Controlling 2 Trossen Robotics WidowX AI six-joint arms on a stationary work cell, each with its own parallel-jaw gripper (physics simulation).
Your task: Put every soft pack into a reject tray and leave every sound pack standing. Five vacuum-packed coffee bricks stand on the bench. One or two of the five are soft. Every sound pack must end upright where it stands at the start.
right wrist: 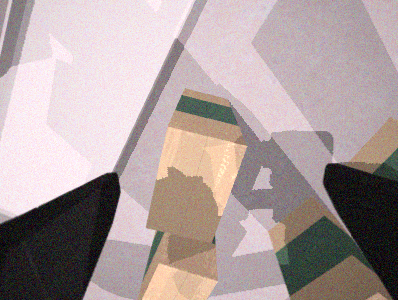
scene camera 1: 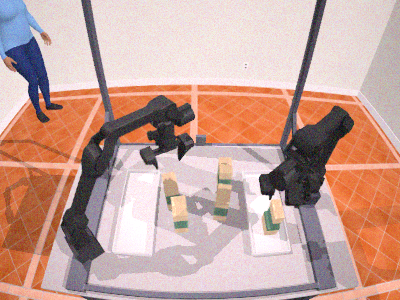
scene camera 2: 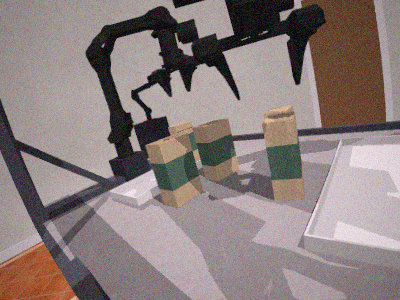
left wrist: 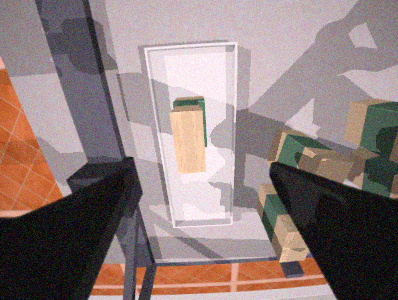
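Where they show: left gripper, fingertip midpoint: [scene camera 1: 283, 198] [scene camera 2: 179, 94] [left wrist: 202, 171]; right gripper, fingertip midpoint: [right wrist: 221, 177] [scene camera 1: 168, 164] [scene camera 2: 268, 92]; left arm's base at its link origin: [scene camera 2: 126, 155]; right arm's base at its link origin: [scene camera 1: 80, 239].
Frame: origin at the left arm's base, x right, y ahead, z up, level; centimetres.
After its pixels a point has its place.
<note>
One coffee pack [scene camera 1: 273, 218] {x -15.9, y 20.8, z 5.2 cm} [left wrist: 189, 142] {x -12.9, y 18.8, z 6.4 cm} stands in the tray [scene camera 1: 246, 227] {x -11.9, y 27.0, z -7.9 cm} [left wrist: 235, 75] {x -19.8, y 26.9, z -5.8 cm} on the right of scene camera 1. Two packs [scene camera 1: 171, 186] {x -1.5, y 56.5, z 6.1 cm} [scene camera 1: 179, 212] {x -12.5, y 53.4, z 6.0 cm} stand by the left tray [scene camera 1: 116, 240] {x -18.4, y 78.7, z -7.6 cm}. Two more [scene camera 1: 225, 169] {x 6.3, y 36.1, z 6.1 cm} [scene camera 1: 222, 201] {x -8.2, y 38.4, z 6.0 cm} stand mid-bench. All look upright, kraft-coloured with green bands. In scene camera 2 the rightmost pack [scene camera 2: 283, 155] {x 4.9, y 58.3, z 0.4 cm} has a creased top. My right gripper [scene camera 1: 169, 161] {x 5.1, y 57.6, z 10.7 cm} [scene camera 2: 268, 91] {x 5.1, y 57.6, z 10.7 cm} [right wrist: 221, 177] {x 5.1, y 57.6, z 10.7 cm} is open and empty, high above the bench; a creased-top pack [right wrist: 192, 185] {x 1.5, y 57.4, z 6.1 cm} shows between its fingertips. My left gripper [scene camera 2: 179, 93] {x -14.6, y 20.2, z 16.0 cm} [left wrist: 202, 171] {x -14.6, y 20.2, z 16.0 cm} is open and empty above the occupied tray.
Packs stand close together in pairs. Dark rails [scene camera 1: 320, 250] {x -26.8, y -0.6, z -6.0 cm} edge the bench, and two frame posts [scene camera 1: 97, 60] {x 32.5, y 86.5, z 41.4 cm} [scene camera 1: 305, 65] {x 31.0, y 2.8, z 40.5 cm} rise at the back. A person [scene camera 1: 25, 60] stands beyond the bench at the back left of scene camera 1.
</note>
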